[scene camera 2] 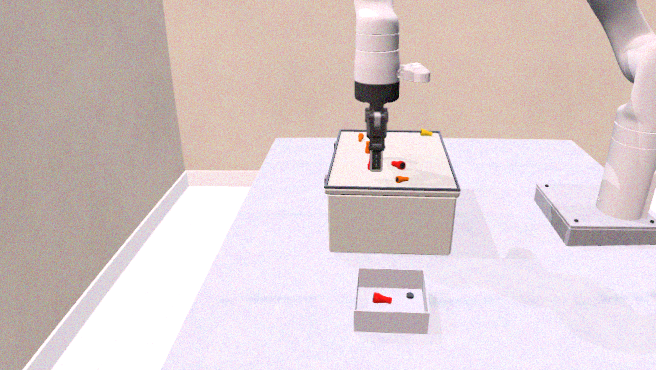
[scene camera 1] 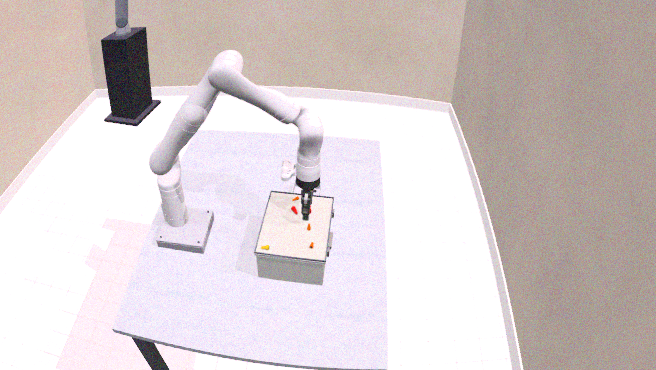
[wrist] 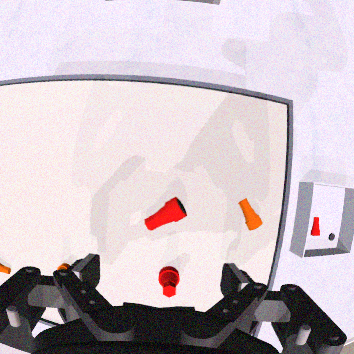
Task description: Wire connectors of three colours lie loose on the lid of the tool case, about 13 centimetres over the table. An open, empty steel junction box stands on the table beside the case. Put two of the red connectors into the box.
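Places are measured from the arm's base along level axes (x up, y right, z ahead), in centimetres.
Pixels of known places: gripper, fingertip midpoint: [scene camera 2: 375, 161] [scene camera 1: 307, 210] [wrist: 160, 273]; arm's base, origin of the base link: [scene camera 2: 619, 209] [scene camera 1: 177, 218].
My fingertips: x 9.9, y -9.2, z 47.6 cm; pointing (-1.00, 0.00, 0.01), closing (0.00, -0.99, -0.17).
Note:
Ahead of a thing's pixels: the offset from my fingertips to its top centre.
My gripper [scene camera 1: 305, 218] [scene camera 2: 375, 169] [wrist: 160, 273] is open and points down low over the lid of the tool case @(dy +6.0, dx -0.9, dz -1.5 cm) [scene camera 1: 290, 270] [scene camera 2: 390, 225]. A red connector @(dy -0.7, dx +1.5, dz +0.5 cm) [wrist: 169, 277] stands upright on the lid, between the spread fingers in the wrist view; in both scene views the gripper mostly hides it. A second red connector @(dy +0.7, dx +0.3, dz -3.9 cm) [scene camera 1: 294, 210] [scene camera 2: 398, 164] [wrist: 166, 214] lies on its side on the lid, beside the gripper. A third red connector @(dy -21.8, dx -12.1, dz -4.7 cm) [scene camera 2: 382, 298] [wrist: 315, 227] lies inside the open junction box @(dy -22.9, dx -10.1, dz -6.1 cm) [scene camera 2: 391, 321] [wrist: 302, 220], which stands on the table.
An orange connector @(dy -5.2, dx -0.1, dz -5.4 cm) [scene camera 1: 296, 199] [scene camera 2: 402, 179] [wrist: 250, 215] lies near the lid's edge on the box side. Two more orange connectors @(dy +7.2, dx +1.0, dz +2.6 cm) [scene camera 1: 309, 227] @(dy +14.2, dx -0.1, dz +5.3 cm) [scene camera 1: 311, 245] and a yellow connector @(dy +19.7, dx +0.2, dz -7.9 cm) [scene camera 1: 265, 247] [scene camera 2: 426, 132] are farther along the lid. The arm's base plate [scene camera 1: 182, 245] [scene camera 2: 610, 236] stands across the table.

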